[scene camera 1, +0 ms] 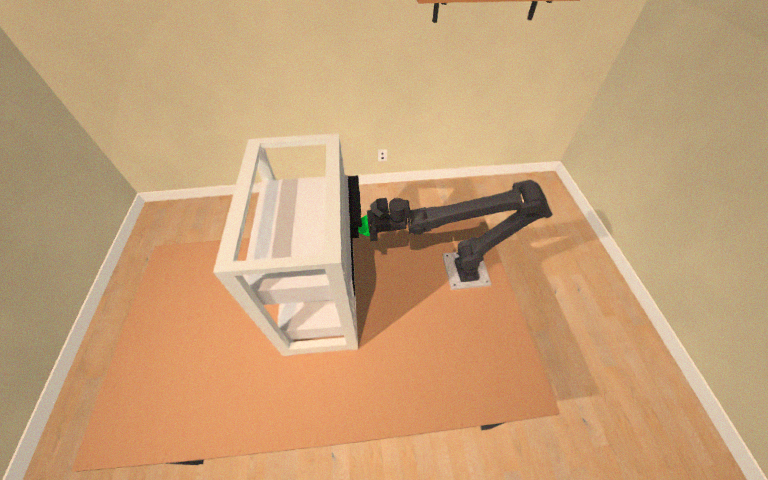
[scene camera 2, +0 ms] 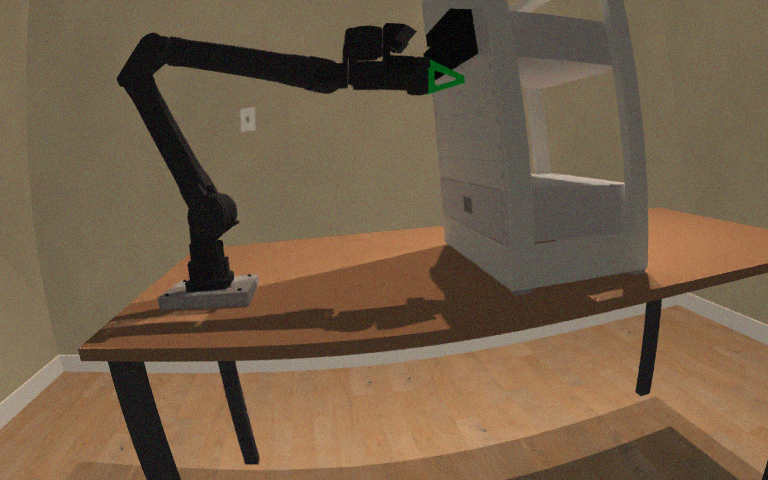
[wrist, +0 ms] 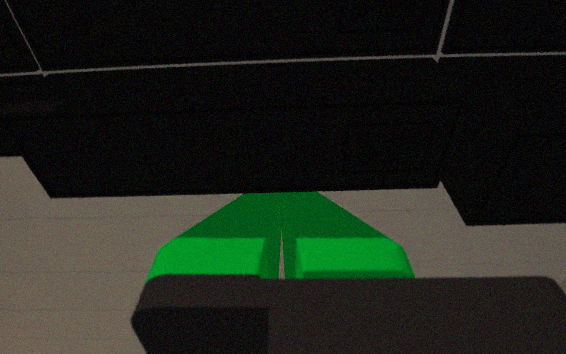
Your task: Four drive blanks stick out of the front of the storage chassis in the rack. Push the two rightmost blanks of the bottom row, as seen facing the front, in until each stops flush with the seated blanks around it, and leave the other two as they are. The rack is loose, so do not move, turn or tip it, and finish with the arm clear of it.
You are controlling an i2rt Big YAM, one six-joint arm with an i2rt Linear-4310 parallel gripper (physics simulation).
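Places are measured from the arm's base along level axes (x ahead, y left, z up), in millimetres.
Pixels of known places: gripper, between the fingertips: (scene camera 2: 464,79) (wrist: 281,176); arm's base, origin of its link: (scene camera 1: 466,269) (scene camera 2: 211,285).
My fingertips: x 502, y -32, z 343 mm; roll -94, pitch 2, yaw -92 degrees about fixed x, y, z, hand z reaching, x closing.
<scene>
For each thing: its top centre in the pictures, then the offset to it from my fingertips. "*": a spot on its surface instead. Level surfaces: height alone.
- wide black blank, centre of its top: (wrist: 247,27) 24 mm ahead, 9 mm left, 52 mm up
- left neighbour's, a spot on its surface: (wrist: 15,132) * 33 mm back, 63 mm left, 47 mm up
- right neighbour, a spot on its surface: (wrist: 505,150) * 52 mm back, 44 mm right, 47 mm up
- brown table, height of its surface: 362 mm down
The chassis front (scene camera 1: 353,195) (scene camera 2: 456,36) shows black on the rack (scene camera 1: 300,263) (scene camera 2: 512,147). In the wrist view a wide black blank (wrist: 240,135) is in the middle. Its lower edge reaches lower than the left neighbour's (wrist: 15,132); the right neighbour (wrist: 505,150) reaches lower still. My gripper (scene camera 1: 363,225) (scene camera 2: 459,79) (wrist: 281,176) is shut and empty, at the front's lower edge. In the wrist view its green tips run out of sight at the middle blank's lower edge. Contact, and how far each blank sticks out, cannot be told. The rack stands upright.
Pale seams separate more black fronts above (wrist: 240,30). Grey panels (scene camera 2: 470,135) lie below the black front. The rack stands on the brown table (scene camera 1: 271,407) (scene camera 2: 317,271). The arm's base plate (scene camera 1: 484,281) (scene camera 2: 243,294) is fixed in front of it.
</scene>
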